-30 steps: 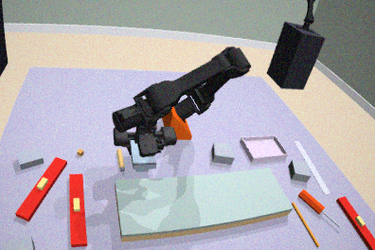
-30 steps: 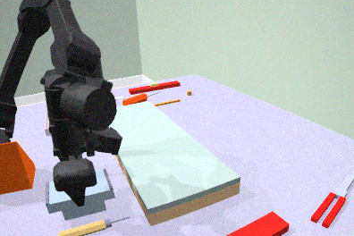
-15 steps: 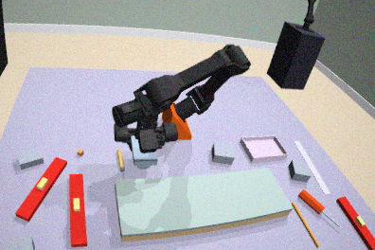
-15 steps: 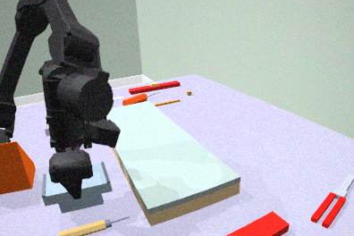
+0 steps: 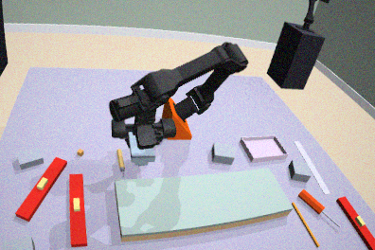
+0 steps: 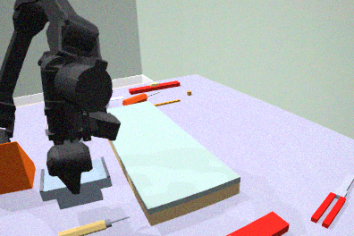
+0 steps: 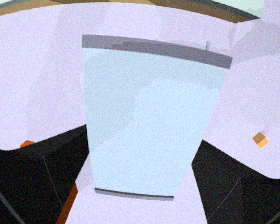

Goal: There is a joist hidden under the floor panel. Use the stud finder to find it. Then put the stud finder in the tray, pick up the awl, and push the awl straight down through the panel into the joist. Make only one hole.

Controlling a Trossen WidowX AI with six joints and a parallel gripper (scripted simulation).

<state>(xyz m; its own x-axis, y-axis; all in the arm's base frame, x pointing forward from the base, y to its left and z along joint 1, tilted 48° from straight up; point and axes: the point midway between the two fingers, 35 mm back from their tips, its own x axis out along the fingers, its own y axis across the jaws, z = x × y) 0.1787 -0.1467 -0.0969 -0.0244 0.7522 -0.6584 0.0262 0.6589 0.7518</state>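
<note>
Now: gripper tip 2 cm short of the awl, 6 cm to the left of it and 6 cm above it. Also, from my gripper tip: grey block (1 cm behind, 36 cm to the right, 6 cm below); pale pink tray (2 cm behind, 49 cm to the left, 6 cm below); stud finder (2 cm ahead, 3 cm below).
</note>
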